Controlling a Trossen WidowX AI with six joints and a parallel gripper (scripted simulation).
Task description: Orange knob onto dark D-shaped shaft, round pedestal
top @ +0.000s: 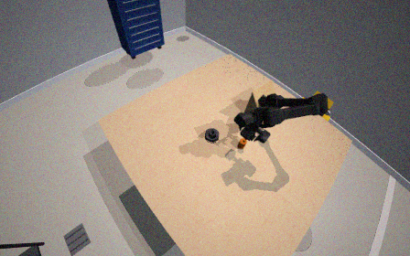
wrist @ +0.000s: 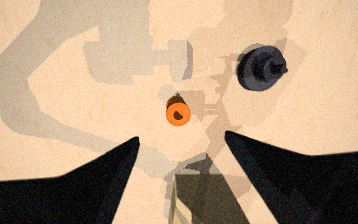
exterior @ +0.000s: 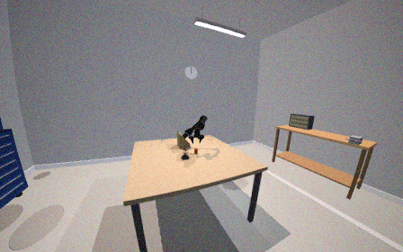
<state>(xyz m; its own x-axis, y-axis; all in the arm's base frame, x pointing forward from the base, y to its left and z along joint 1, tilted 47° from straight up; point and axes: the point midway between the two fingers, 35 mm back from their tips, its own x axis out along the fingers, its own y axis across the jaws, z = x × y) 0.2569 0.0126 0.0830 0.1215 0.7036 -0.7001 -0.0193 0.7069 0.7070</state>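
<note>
My gripper tip is 90 mm above the orange knob. From my gripper tip the other things lie so: pedestal (170 mm to the right, 90 mm below, 70 mm ahead).
</note>
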